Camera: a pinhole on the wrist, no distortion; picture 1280 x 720 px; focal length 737.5 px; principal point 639.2 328.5 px. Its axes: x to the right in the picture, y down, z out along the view. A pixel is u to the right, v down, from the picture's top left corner.
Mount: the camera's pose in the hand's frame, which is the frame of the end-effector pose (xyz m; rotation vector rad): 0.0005 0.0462 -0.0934 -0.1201 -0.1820 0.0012
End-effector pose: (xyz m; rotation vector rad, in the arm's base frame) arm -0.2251 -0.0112 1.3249 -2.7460 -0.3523 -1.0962
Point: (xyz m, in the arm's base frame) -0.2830 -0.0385 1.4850
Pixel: behind the camera
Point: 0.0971 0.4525 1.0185
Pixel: outside the picture
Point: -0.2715 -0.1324 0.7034
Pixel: 136 373
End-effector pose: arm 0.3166 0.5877 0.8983 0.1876 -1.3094 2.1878
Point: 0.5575 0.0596 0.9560
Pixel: 274 201
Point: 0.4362 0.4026 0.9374
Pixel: 327 31
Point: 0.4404 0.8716 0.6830
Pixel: behind the camera
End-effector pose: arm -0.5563 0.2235 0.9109 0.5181 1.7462 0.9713
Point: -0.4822 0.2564 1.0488
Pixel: 412 571
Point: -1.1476 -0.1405 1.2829
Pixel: behind the camera
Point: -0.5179 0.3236 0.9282
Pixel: 1009 343
